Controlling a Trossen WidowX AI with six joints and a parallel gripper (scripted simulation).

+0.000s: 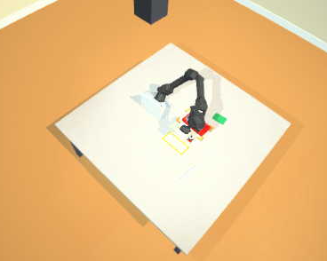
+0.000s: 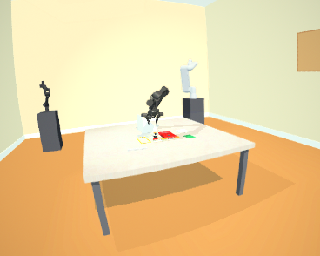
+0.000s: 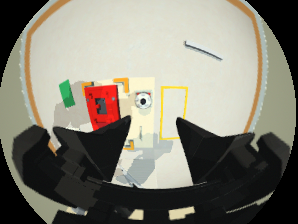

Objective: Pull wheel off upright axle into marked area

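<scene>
Now: gripper tip 100 mm above the wheel, 20 mm to the right of it and 10 mm short of it. Round my gripper tip: green patch 320 mm to the left, 140 mm below, 50 mm ahead; then thin pale bar 180 mm to the right, 160 mm ahead, 130 mm below.
</scene>
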